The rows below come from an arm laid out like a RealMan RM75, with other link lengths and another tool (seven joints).
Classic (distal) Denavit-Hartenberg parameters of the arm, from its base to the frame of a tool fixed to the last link. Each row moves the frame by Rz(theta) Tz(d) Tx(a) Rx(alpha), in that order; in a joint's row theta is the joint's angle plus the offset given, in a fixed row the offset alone. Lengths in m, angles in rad.
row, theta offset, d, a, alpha
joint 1, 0, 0.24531, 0, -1.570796
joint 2, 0, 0, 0, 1.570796
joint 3, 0, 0.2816, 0, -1.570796
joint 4, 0, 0, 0, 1.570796
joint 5, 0, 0.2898, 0, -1.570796
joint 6, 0, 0, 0, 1.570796
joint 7, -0.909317, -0.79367, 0.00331, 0.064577
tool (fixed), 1.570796, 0.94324, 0, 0
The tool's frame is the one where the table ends.
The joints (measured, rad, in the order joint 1, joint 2, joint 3, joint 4, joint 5, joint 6, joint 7), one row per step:
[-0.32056, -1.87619, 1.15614, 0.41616, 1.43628, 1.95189, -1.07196]
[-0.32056, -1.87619, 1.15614, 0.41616, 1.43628, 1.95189, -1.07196]
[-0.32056, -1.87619, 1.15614, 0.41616, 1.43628, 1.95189, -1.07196]
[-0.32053, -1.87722, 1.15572, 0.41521, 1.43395, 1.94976, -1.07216]
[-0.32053, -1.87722, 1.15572, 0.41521, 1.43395, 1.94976, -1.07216]
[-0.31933, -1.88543, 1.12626, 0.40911, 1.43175, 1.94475, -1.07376]
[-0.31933, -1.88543, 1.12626, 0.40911, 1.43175, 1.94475, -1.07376]
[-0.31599, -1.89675, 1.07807, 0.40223, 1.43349, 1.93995, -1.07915]
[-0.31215, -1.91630, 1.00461, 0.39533, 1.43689, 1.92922, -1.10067]
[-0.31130, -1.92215, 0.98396, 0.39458, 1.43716, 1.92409, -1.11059]
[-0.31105, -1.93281, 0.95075, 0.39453, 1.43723, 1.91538, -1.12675]
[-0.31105, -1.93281, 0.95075, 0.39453, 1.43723, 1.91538, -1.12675]
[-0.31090, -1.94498, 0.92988, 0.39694, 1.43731, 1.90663, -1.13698]
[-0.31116, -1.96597, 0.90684, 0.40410, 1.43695, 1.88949, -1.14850]
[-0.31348, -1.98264, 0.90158, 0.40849, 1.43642, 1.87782, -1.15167]
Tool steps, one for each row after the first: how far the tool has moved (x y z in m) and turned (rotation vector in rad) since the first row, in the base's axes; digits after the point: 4 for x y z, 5 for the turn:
[0.0000, 0.0000, 0.0000, 0.00000, 0.00000, 0.00000]
[0.0000, 0.0000, 0.0000, 0.00000, 0.00000, 0.00000]
[0.0000, 0.0002, -0.0004, 0.00231, -0.00149, 0.00266]
[0.0000, 0.0002, -0.0004, 0.00231, -0.00149, 0.00266]
[-0.0003, 0.0017, -0.0005, 0.02675, -0.01832, 0.02252]
[-0.0003, 0.0017, -0.0005, 0.02675, -0.01832, 0.02252]
[-0.0015, 0.0030, 0.0005, 0.06070, -0.04244, 0.05330]
[-0.0028, 0.0050, 0.0009, 0.10354, -0.08086, 0.10784]
[-0.0032, 0.0058, 0.0010, 0.11432, -0.09178, 0.12617]
[-0.0032, 0.0076, 0.0007, 0.13166, -0.11058, 0.15433]
[-0.0032, 0.0076, 0.0007, 0.13166, -0.11058, 0.15433]
[-0.0020, 0.0090, -0.0018, 0.14261, -0.12477, 0.17296]
[0.0008, 0.0116, -0.0074, 0.15670, -0.14173, 0.19596]
[0.0045, 0.0133, -0.0140, 0.15928, -0.15140, 0.20390]

